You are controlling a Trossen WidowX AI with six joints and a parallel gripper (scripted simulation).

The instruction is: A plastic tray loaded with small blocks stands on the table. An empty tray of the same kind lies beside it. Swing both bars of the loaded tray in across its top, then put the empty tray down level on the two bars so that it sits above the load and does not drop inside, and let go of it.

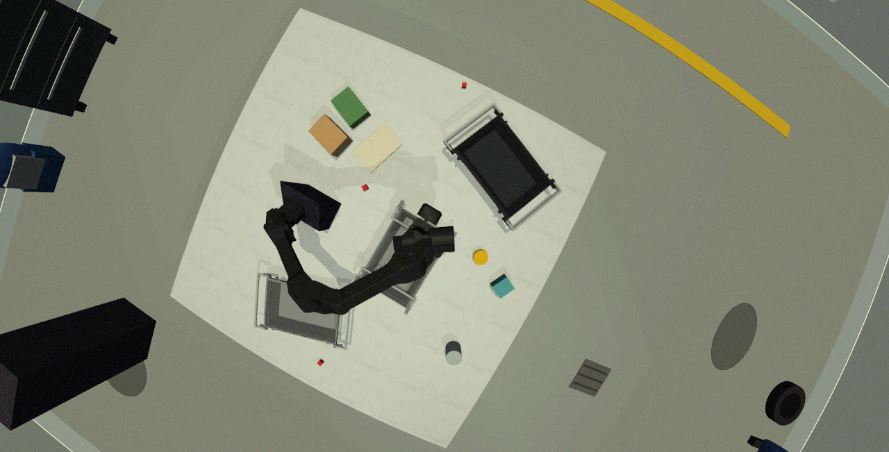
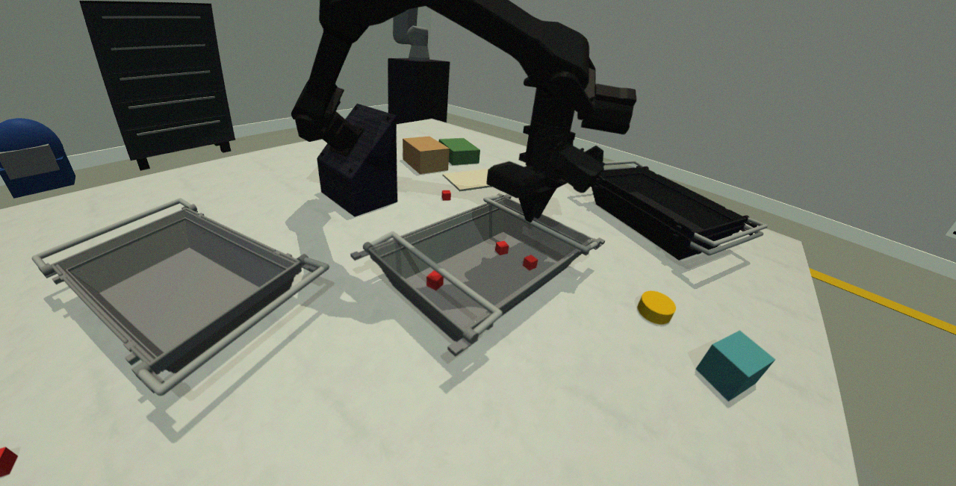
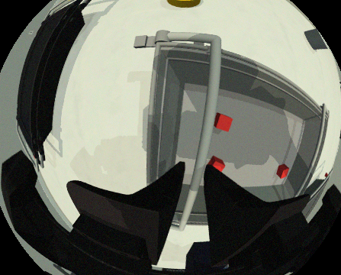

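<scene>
The grey tray lies 43 cm to the right of my gripper tip, 26 cm behind it and 2 cm below it. Also, from my gripper tip: cream block: 26 cm behind, 19 cm to the left, 6 cm below; then red block: 17 cm to the right, 5 cm below, 5 cm behind; then yellow disc: 22 cm ahead, 6 cm below.
</scene>
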